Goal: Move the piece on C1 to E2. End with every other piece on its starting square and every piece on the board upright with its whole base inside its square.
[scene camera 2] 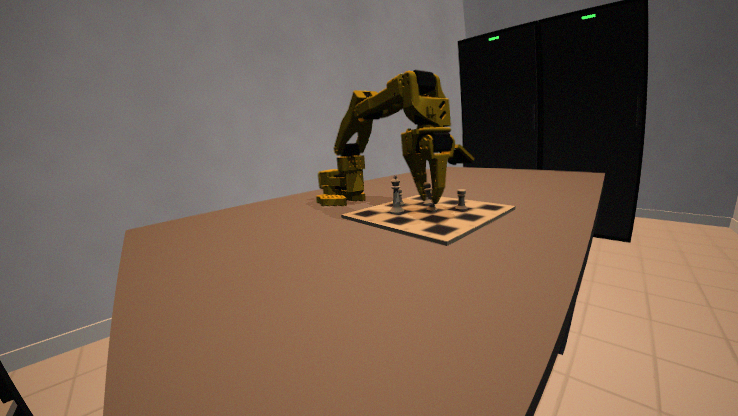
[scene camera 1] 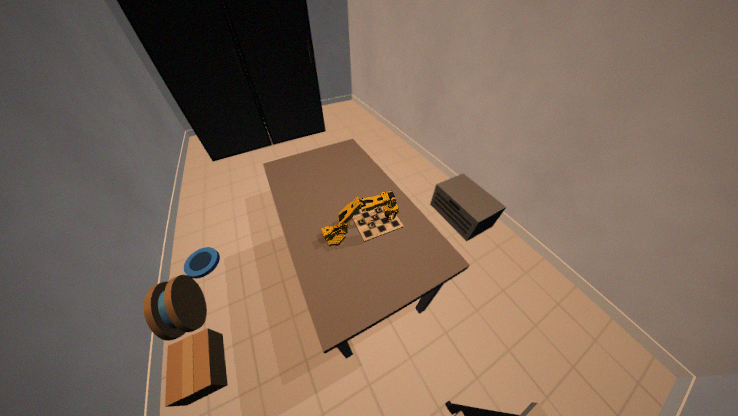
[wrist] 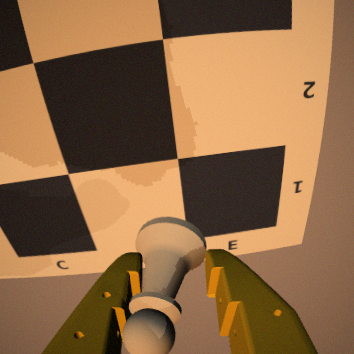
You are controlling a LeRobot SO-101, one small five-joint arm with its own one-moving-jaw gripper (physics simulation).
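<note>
A pale piece with a round head, flared collar and wide base stands between my two jaws in the wrist view. My gripper is shut on it. In the wrist view the base is drawn at the front edge of the board, across D1 and touching the corner of dark E1. Light E2 shows bare behind E1. How far the base is above the board is hard to tell. In scene view 2 the jaws partly hide the held piece.
In scene view 2, a tall piece stands left of the jaws, with a smaller one partly hidden behind it. A rook stands to the right. A small piece stands close to the jaw tips. The brown table surrounds the board.
</note>
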